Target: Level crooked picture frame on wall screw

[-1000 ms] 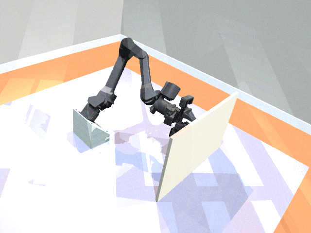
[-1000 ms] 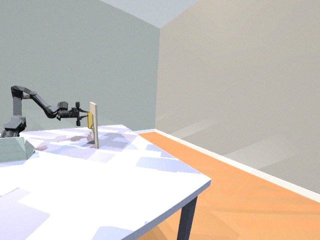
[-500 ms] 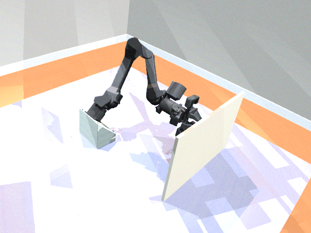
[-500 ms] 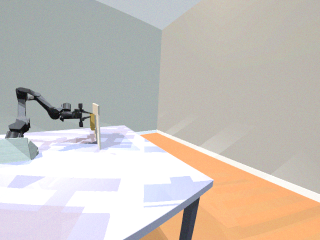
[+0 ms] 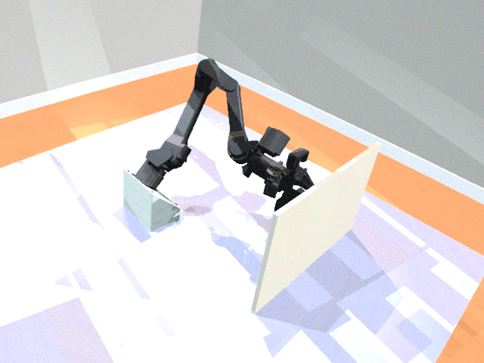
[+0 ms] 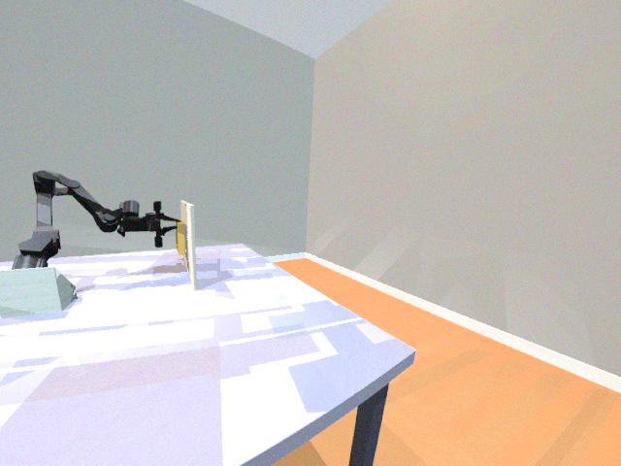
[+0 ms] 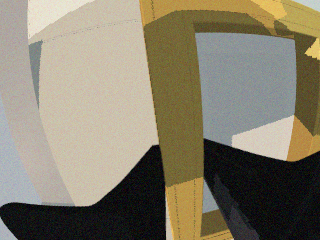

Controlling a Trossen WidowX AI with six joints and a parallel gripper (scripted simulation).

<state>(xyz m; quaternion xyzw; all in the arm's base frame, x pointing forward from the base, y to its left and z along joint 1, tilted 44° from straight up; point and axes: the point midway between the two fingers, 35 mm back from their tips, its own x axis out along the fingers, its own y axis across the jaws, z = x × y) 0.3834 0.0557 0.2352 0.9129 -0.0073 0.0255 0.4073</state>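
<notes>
The picture frame is 5 cm below my gripper tip. Round my gripper tip: cream wall panel (2 cm ahead, 6 cm below).
</notes>
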